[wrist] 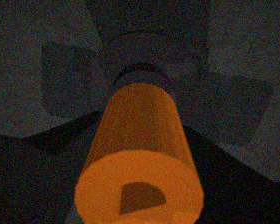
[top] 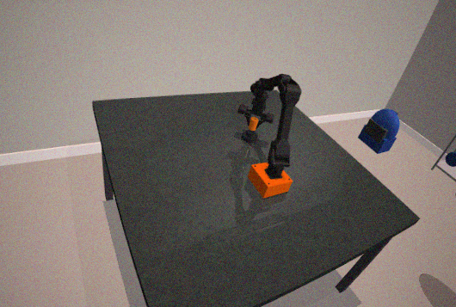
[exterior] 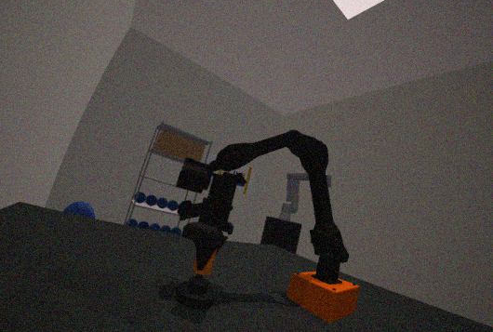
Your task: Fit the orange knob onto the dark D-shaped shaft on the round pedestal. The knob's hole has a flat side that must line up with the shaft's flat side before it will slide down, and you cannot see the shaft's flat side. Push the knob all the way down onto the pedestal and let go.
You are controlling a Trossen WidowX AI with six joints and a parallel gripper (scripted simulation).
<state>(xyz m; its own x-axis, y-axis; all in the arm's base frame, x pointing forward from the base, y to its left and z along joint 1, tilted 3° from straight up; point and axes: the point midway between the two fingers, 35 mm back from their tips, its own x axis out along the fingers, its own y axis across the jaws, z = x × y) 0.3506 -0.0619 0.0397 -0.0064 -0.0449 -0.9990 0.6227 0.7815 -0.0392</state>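
Right now my gripper tip is 40 mm above the round pedestal. Round my gripper tip: orange knob: 20 mm above.
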